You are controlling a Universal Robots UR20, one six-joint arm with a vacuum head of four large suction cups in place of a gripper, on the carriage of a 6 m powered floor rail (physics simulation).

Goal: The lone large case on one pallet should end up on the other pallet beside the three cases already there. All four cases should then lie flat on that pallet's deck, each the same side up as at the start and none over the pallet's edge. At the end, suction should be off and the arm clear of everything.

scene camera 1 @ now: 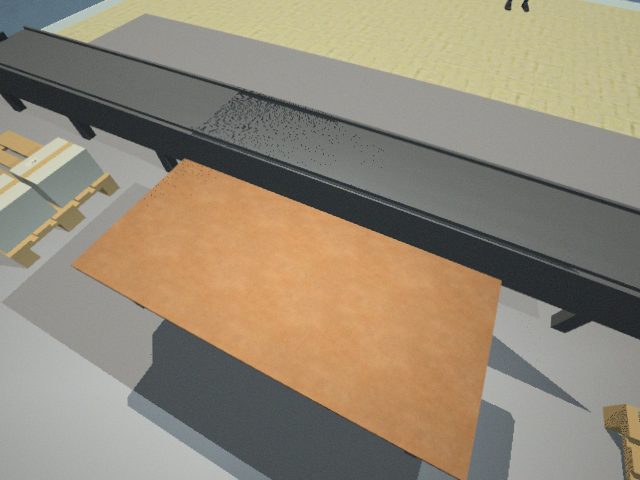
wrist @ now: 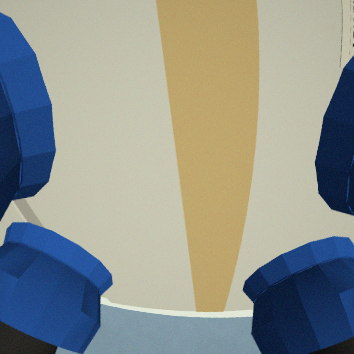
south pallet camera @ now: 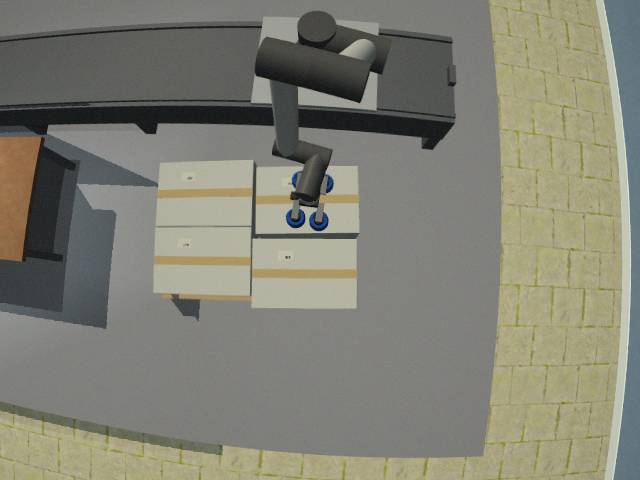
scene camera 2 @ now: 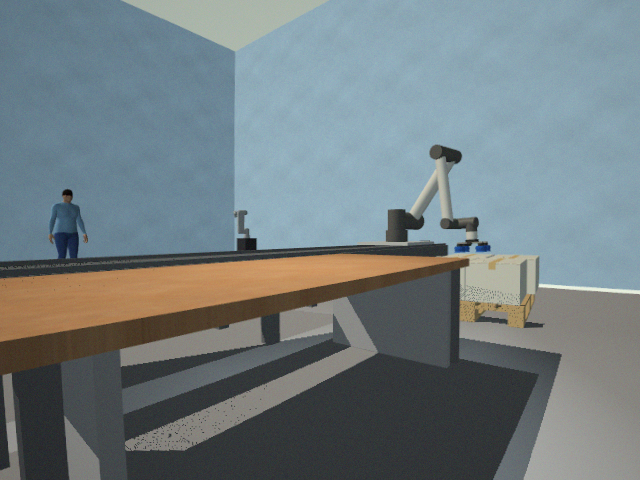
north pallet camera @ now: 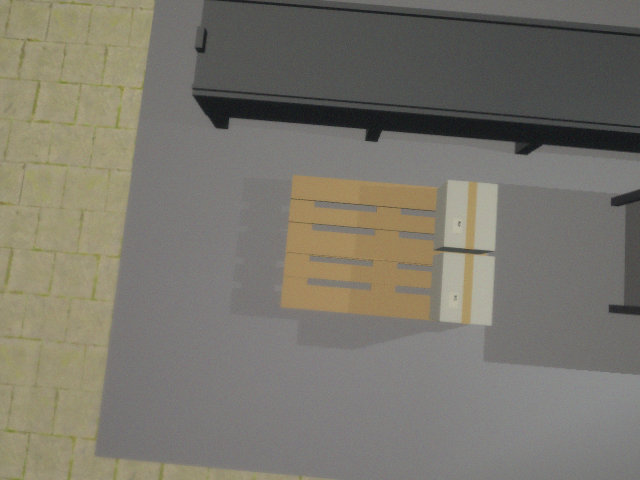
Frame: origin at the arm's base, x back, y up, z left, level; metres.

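Where they show: hand, tool point: point(wrist: 181, 229) point(scene camera 2: 472, 251); arm's base, link origin: point(scene camera 2: 396, 241).
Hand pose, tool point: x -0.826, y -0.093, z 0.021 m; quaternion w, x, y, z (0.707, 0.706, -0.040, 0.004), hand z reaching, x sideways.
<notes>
Each offset is from my tool point to the top centre of the thing. Level surfaces: height alone.
Four large pale cases with tan tape {dx +0.020, dy -0.035, dz -0.608 m} point(south pallet camera: 204, 209) {dx -0.363, dy -0.035, dz -0.583 m} point(south pallet camera: 201, 279) {dx -0.388, dy -0.035, dz -0.004 m} point(south pallet camera: 305, 299) {dx +0.019, dy -0.035, dz -0.018 m} point(south pallet camera: 345, 217) lie flat on the south pallet point(south pallet camera: 217, 297) point(scene camera 2: 516, 316). In the south pallet view the lower right case reaches further down than its left neighbour, with a narrow gap to the case above it. My suction head point(south pallet camera: 308, 200) point(scene camera 2: 471, 248) point(wrist: 177, 200) is over the upper right case, its four blue cups a little above the lid, holding nothing. The wrist view shows this lid point(wrist: 125, 150) close up. The south pallet's deck is mostly hidden.
The north pallet point(north pallet camera: 330, 242) point(scene camera 1: 105, 184) bears two smaller cases point(north pallet camera: 483, 217) point(north pallet camera: 480, 294) at its table-side end. The wooden table {dy +0.053 m} point(scene camera 1: 310, 289) point(scene camera 2: 258, 279) point(south pallet camera: 15, 196) stands between the pallets. The long dark rail point(scene camera 1: 465, 191) point(north pallet camera: 413, 62) point(south pallet camera: 155, 67) runs alongside. A person point(scene camera 2: 67, 219) stands beyond it.
</notes>
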